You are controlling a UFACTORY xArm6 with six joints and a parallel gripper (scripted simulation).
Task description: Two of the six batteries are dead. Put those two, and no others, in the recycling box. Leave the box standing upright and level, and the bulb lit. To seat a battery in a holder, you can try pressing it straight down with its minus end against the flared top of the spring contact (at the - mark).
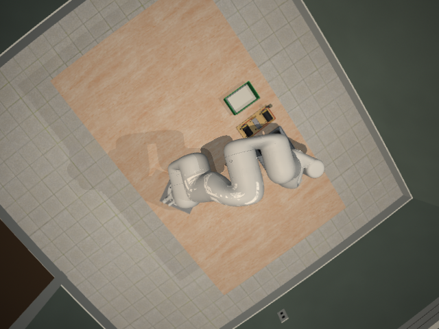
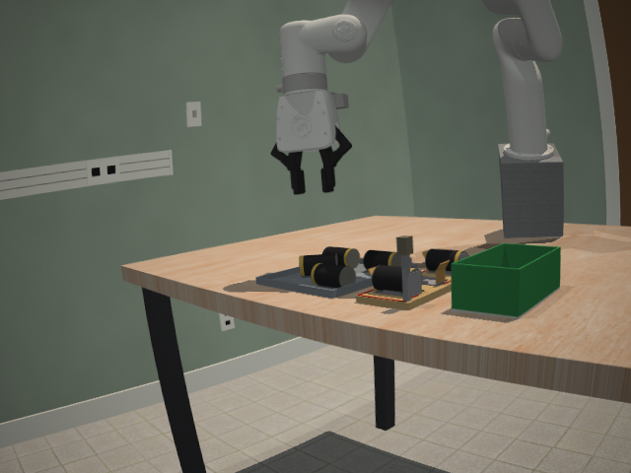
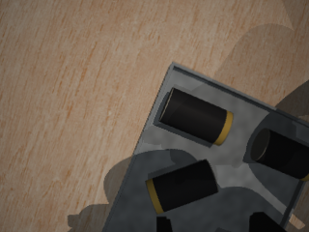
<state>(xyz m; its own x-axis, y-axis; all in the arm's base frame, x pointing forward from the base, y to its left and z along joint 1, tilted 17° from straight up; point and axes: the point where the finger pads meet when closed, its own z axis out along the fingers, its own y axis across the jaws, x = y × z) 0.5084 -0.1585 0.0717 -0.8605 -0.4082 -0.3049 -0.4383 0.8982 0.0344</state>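
Right now the grey tray is 1 cm behind my hand, 4 cm to the left of it and 15 cm below it. Also, from my hand: green recycling box (3 cm behind, 36 cm to the left, 14 cm below).
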